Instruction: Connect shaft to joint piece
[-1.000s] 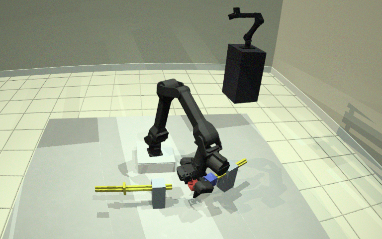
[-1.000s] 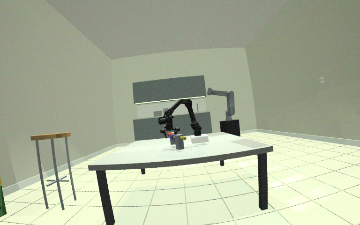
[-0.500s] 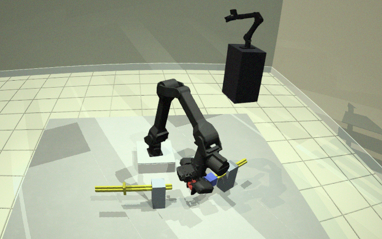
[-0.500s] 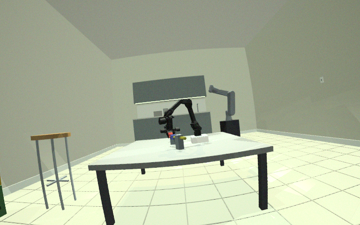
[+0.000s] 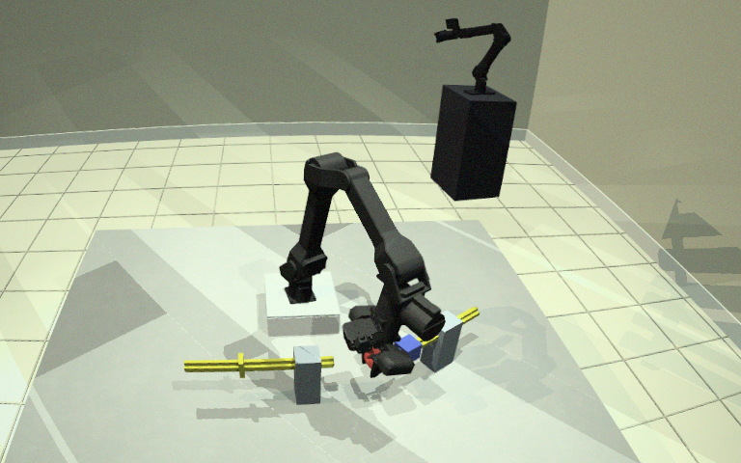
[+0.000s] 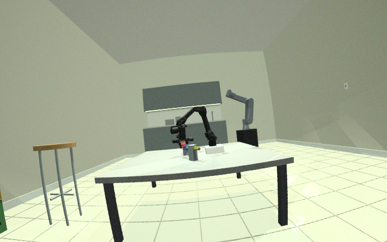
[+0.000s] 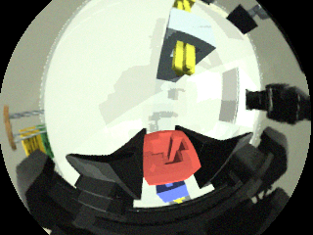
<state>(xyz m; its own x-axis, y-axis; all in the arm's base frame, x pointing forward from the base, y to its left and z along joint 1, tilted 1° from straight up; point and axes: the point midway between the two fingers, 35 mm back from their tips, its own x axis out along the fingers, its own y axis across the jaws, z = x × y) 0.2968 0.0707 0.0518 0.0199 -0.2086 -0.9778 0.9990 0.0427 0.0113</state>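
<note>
My gripper tip is 30 mm below the red square joint piece and 20 mm to the right of it.
</note>
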